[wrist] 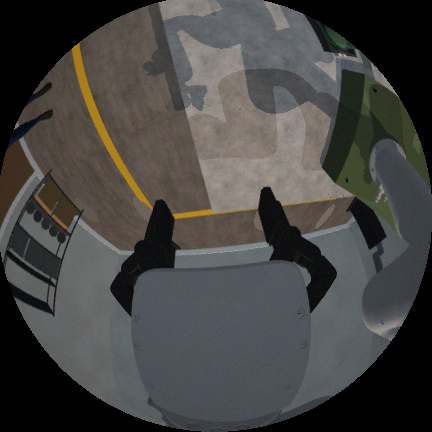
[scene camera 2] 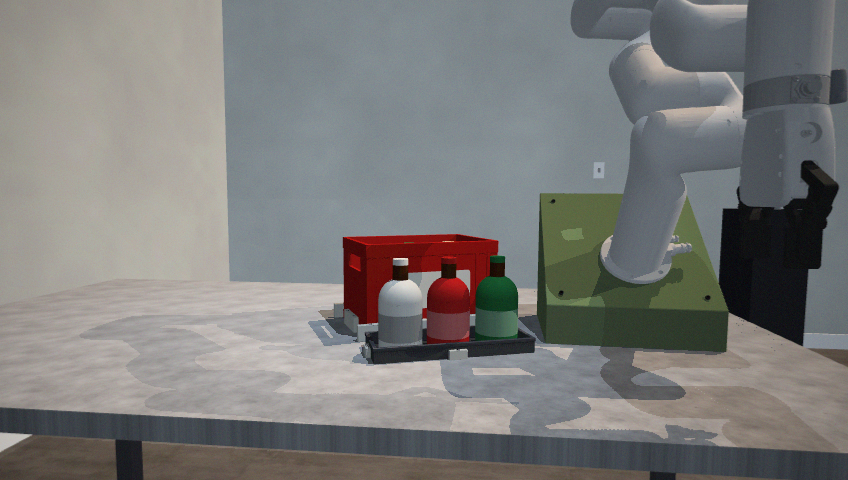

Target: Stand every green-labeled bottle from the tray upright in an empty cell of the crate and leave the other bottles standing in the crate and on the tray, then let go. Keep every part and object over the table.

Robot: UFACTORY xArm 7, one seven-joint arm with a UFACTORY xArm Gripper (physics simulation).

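Seen in the pictures: gripper, fingertip midpoint: (wrist: 212, 203) (scene camera 2: 776, 262); arm's base at its link origin: (wrist: 387, 164) (scene camera 2: 634, 258).
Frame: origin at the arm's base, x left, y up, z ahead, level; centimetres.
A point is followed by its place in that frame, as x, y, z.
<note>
A green bottle with a light green label (scene camera 2: 496, 312) {11.6, -7.9, 27.8} stands upright at the right end of the black tray (scene camera 2: 404, 355) {16.8, -13.7, 43.0}. A red bottle (scene camera 2: 448, 302) {13.5, -5.8, 36.0} stands in the middle and a white bottle (scene camera 2: 399, 303) {15.9, -5.5, 43.9} at the left end. The red crate (scene camera 2: 355, 285) {-3.6, -6.1, 53.5} stands behind the tray; its cells are hidden by its walls in the scene view. In the wrist view, part of the green bottle (wrist: 337, 36) shows in a tray corner at the upper right edge. My gripper (scene camera 2: 778, 261) {40.6, 4.5, 1.7} (wrist: 212, 203) {40.6, 4.5, 1.7} is open and empty, high at the far right, well away from tray and crate.
The green sloped arm base (scene camera 2: 630, 327) {8.2, -11.2, 3.7} (wrist: 367, 125) {6.0, -6.0, 6.0} stands on the table (scene camera 2: 238, 356) {14.3, -14.8, 70.3} (wrist: 240, 175) {36.2, -14.8, -10.7}, right of the tray and crate. Light-coloured blocks (scene camera 2: 458, 354) {15.5, -13.9, 34.4} sit against the tray. A black stand (scene camera 2: 764, 285) is behind the table at the right.
</note>
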